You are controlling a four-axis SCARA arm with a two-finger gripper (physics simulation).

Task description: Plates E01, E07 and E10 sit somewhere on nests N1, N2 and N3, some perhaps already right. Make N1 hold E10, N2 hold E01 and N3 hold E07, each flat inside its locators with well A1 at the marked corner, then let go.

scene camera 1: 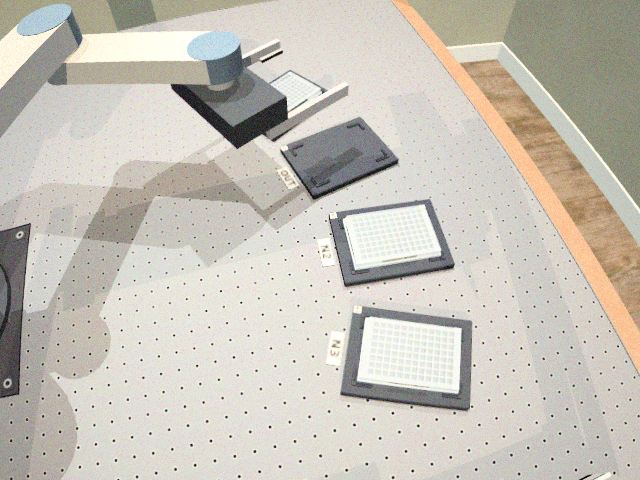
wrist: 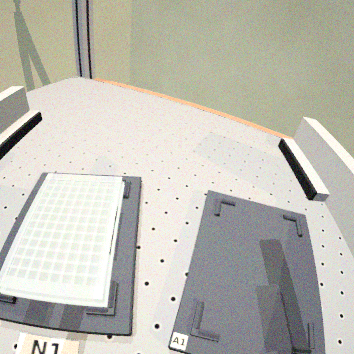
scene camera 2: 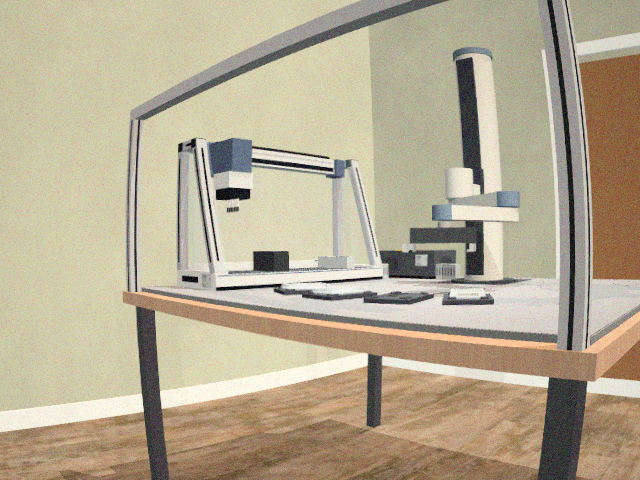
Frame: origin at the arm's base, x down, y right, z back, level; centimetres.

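Seen in the pictures: gripper, fingertip midpoint: (scene camera 1: 310, 64) (wrist: 159, 110) (scene camera 2: 437, 247).
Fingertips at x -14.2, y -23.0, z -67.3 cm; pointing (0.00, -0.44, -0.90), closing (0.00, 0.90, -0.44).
Offsets run from my fingertips to a thing's top centre. "spot": to the spot under its first point.
My gripper (scene camera 1: 312, 66) (scene camera 2: 439, 248) (wrist: 159, 110) is open and empty, raised above the N1 and OUT side of the table. A white plate {dx +10.3, dy -6.3, dz +3.9 cm} (scene camera 1: 295, 88) (scene camera 2: 467, 293) (wrist: 65, 240) sits on nest N1 {dx +11.1, dy -6.3, dz +3.9 cm} (wrist: 129, 250), partly hidden by the gripper in scene camera 1. Another plate {dx +10.3, dy +28.1, dz -4.5 cm} (scene camera 1: 392, 235) lies on nest N2 {dx +11.3, dy +28.1, dz -4.5 cm} (scene camera 1: 398, 269), and a third plate {dx +10.3, dy +45.6, dz -0.8 cm} (scene camera 1: 410, 353) lies on nest N3 {dx +11.3, dy +45.6, dz -0.8 cm} (scene camera 1: 465, 361). These two look flat between their corner locators. No plate code is readable, and I cannot tell where the plates' A1 wells are.
The dark OUT nest {dx +11.3, dy +9.7, dz -2.2 cm} (scene camera 1: 338, 149) (scene camera 2: 398, 298) (wrist: 240, 265) stands between N1 and N2, bare, with its A1 tag {spot: dx +11.7, dy +6.2, dz +6.4 cm} (wrist: 179, 341) at one corner. A gantry machine (scene camera 2: 292, 160) and a dark box {spot: dx +6.7, dy +55.9, dz +70.7 cm} (scene camera 2: 418, 263) stand on the table. Frame posts (scene camera 2: 568, 180) rise at the table's edge.
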